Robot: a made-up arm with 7 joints. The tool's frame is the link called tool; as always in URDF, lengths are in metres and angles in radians. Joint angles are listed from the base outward.
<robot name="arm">
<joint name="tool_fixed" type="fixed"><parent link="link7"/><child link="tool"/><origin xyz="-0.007 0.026 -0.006" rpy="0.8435 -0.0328 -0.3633"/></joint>
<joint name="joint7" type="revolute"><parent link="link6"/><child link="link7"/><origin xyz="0.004 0.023 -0.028" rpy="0 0 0"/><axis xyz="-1 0 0"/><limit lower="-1.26" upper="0.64"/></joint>
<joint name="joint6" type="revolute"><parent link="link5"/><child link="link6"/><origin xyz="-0.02 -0.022 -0.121" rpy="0 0 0"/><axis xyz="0 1 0"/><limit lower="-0.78" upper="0.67"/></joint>
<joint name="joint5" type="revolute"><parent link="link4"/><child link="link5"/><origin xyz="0.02 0.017 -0.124" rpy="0 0 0"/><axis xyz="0 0 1"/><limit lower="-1.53" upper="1.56"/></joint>
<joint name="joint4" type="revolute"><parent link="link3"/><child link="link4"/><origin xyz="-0.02 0.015 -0.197" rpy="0 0 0"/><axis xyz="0 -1 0"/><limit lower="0.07" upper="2.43"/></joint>
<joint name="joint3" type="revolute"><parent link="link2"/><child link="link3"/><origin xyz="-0.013 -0.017 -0.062" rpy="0 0 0"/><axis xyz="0 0 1"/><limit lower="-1" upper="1.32"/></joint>
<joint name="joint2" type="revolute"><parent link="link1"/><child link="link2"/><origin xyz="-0.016 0.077 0.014" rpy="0 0 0"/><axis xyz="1 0 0"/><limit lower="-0.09" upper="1.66"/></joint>
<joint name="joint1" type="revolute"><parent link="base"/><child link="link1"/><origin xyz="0.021 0.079 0.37" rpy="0 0 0"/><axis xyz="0 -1 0"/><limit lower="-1.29" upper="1.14"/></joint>
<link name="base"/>
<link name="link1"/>
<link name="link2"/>
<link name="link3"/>
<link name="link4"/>
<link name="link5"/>
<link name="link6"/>
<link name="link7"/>
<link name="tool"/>
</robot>
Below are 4 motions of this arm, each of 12 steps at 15 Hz.
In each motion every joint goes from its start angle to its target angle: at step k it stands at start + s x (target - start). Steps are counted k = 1, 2, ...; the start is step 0. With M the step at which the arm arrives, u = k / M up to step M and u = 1 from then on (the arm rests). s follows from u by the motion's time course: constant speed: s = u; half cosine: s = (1 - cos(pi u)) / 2; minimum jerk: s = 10 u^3 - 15 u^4 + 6 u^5.
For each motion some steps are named. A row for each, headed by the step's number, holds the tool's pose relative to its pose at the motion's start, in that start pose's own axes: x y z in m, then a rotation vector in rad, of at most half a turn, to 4 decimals.
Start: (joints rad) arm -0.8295 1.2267 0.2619 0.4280 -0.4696 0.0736 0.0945
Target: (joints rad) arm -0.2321 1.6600 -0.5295 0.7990 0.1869 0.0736 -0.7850
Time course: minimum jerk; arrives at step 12
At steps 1, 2, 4, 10, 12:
1: 0.0003 0.0011 -0.0010 0.0075 0.0009 0.0008
2: 0.0023 0.0075 -0.0068 0.0522 0.0065 0.0057
4: 0.0106 0.0447 -0.0346 0.2987 0.0463 0.0329
10: 0.0025 0.1666 -0.0682 1.1327 0.3607 0.1054
12: 0.0008 0.1697 -0.0670 1.1615 0.3814 0.1053

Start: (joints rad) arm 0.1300 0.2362 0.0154 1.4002 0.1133 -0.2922 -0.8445
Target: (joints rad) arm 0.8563 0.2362 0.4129 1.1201 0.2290 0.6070 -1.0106
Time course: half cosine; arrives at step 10
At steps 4, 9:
4: 0.0258 -0.0522 -0.0369 0.1639 0.1025 -0.2079
9: 0.0903 -0.1196 -0.1008 0.2393 0.4595 -0.5542

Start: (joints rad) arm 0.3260 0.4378 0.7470 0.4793 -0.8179 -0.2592 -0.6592
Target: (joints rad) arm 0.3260 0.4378 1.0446 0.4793 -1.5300 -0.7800 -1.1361
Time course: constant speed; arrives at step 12
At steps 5, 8, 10, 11, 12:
5: -0.0084 0.0090 -0.0039 0.2389 -0.1378 0.1150
8: -0.0141 0.0142 -0.0042 0.3541 -0.2032 0.2027
10: -0.0181 0.0175 -0.0038 0.4181 -0.2382 0.2677
11: -0.0203 0.0191 -0.0034 0.4460 -0.2528 0.3017
12: -0.0224 0.0207 -0.0029 0.4712 -0.2653 0.3366

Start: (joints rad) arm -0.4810 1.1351 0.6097 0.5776 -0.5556 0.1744 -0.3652
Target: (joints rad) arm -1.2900 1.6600 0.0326 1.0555 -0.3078 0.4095 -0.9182
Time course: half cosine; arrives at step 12
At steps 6, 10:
6: 0.0685 0.0576 -0.0679 0.4547 -0.5255 -0.0619
10: 0.1479 0.0872 -0.0311 0.7172 -1.0042 0.0970

